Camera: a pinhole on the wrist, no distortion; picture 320 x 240 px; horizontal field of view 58.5 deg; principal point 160.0 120.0 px. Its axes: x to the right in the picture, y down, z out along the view. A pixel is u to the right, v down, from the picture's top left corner.
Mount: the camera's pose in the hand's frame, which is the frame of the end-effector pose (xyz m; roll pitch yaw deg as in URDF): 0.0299 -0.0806 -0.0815 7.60 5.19 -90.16
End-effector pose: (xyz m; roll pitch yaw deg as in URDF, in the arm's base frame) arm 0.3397 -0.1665 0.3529 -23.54 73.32 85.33
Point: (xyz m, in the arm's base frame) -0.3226 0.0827 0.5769
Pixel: outside the picture
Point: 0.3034 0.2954 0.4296
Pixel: 153.0 173.5
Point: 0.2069 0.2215 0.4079
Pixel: 84.8 173.4
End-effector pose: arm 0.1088 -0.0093 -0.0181 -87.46 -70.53 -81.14
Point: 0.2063 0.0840 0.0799
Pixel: 162.7 213.7
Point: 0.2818 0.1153 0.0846
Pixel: 171.3 195.1
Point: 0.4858 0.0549 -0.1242
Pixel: 55.7 75.8
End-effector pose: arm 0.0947 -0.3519 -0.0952 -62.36 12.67 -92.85
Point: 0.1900 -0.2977 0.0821
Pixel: 156.7 14.4
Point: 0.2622 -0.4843 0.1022
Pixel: 162.3 199.9
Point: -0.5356 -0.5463 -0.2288
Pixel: behind the camera
